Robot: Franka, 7 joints.
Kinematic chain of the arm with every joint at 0, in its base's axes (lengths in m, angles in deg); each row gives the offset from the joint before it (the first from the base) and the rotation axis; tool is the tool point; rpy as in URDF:
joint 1: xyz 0 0 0.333 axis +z
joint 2: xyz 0 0 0 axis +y
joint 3: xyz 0 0 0.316 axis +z
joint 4: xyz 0.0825 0 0 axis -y
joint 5: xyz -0.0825 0 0.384 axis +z
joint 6: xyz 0 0 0 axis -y
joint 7: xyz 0.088 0 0 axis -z
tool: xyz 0 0 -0.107 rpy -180 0 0
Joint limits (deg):
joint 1: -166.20..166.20
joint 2: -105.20..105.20
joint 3: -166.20..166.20
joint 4: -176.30..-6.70
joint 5: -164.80..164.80
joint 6: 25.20..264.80
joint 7: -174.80..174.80
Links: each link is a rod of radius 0.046 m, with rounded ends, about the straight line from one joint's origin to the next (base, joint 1, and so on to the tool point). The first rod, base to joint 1, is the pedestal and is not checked.
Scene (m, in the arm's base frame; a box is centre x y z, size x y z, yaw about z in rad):
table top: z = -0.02
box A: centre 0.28 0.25 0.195 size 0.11 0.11 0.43 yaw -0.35
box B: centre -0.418 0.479 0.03 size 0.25 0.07 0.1 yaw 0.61
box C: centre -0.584 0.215 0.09 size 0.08 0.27 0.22 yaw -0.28
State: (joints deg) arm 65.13 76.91 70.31 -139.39 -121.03 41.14 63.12
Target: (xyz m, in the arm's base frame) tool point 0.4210 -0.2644 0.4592
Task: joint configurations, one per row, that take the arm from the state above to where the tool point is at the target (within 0.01 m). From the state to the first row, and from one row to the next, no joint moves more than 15 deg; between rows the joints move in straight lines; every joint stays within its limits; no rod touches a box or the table.
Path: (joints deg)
1: 58.79 64.13 63.18 -128.03 -129.78 37.95 55.48
2: 52.45 51.36 56.04 -116.66 -138.54 34.76 47.83
3: 46.11 38.58 48.91 -105.30 -147.29 31.58 40.19
4: 39.77 25.81 41.77 -93.94 -156.05 28.39 32.55
5: 33.43 13.03 34.64 -82.58 -164.80 25.20 24.91
6: 21.73 13.53 24.61 -92.74 -151.86 26.30 34.46
7: 10.04 14.04 14.58 -102.91 -138.93 27.39 44.01
8: -1.66 14.54 4.55 -113.08 -125.99 28.49 53.57
9: -13.35 15.04 -5.48 -123.25 -113.05 29.58 63.12

